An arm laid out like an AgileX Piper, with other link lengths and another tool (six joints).
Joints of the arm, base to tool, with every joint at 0 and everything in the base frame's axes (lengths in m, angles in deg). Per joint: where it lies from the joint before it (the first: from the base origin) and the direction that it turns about. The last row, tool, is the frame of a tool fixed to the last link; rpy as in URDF.
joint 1: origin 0 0 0.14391 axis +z
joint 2: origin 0 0 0 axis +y
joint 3: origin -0.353 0 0.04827 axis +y
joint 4: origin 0.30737 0 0.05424 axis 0.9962 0 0.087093
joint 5: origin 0 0 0 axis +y
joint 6: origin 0.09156 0 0.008 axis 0.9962 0 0.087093
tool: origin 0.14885 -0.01 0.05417 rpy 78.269 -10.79 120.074
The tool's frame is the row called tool.
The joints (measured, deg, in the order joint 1, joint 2, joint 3, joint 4, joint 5, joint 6), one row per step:
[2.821, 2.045, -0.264, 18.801, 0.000, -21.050]
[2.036, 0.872, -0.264, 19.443, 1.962, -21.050]
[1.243, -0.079, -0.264, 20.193, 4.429, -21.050]
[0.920, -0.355, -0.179, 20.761, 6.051, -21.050]
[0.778, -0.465, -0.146, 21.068, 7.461, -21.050]
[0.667, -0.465, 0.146, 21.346, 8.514, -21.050]
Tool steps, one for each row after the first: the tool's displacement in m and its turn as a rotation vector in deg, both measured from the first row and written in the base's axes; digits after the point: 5 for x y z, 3 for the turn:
[-0.00151, -0.00046, -0.00384, 0.568, 0.705, -0.101]
[-0.00207, 0.00001, -0.01047, 1.203, 2.095, 0.000]
[-0.00149, 0.00116, -0.01683, 1.684, 3.436, 0.290]
[-0.00087, 0.00278, -0.02241, 1.914, 4.685, 0.668]
[0.00012, 0.00401, -0.02945, 2.134, 5.965, 0.950]

